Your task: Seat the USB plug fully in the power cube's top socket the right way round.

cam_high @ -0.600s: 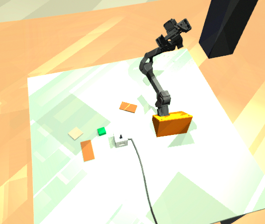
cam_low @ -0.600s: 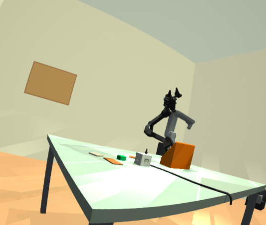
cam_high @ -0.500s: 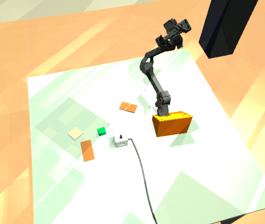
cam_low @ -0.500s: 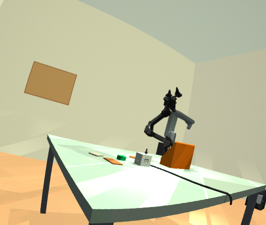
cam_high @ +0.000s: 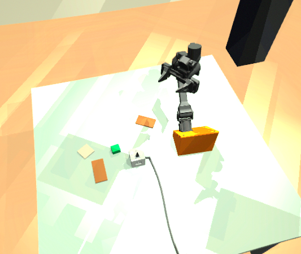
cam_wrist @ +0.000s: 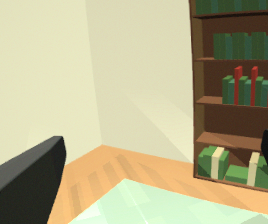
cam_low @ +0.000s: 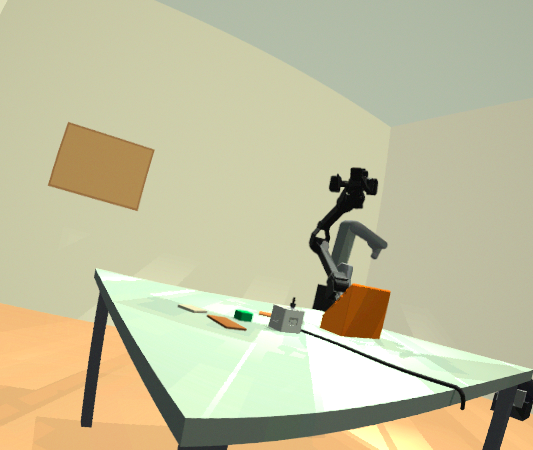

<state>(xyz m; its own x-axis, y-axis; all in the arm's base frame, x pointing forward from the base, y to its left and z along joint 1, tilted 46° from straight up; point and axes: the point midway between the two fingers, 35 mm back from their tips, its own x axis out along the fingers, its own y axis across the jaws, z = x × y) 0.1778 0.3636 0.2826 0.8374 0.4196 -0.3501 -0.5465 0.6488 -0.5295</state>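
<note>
Now: the black USB plug 480 mm below my gripper tip, 140 mm ahead of it and 20 mm to the left of it. Also, from my gripper tip: orange card (570 mm below, 360 mm ahead, 10 mm to the left); then green block (550 mm below, 250 mm ahead, 100 mm to the right); then pale card (560 mm below, 410 mm ahead, 130 mm to the right).
</note>
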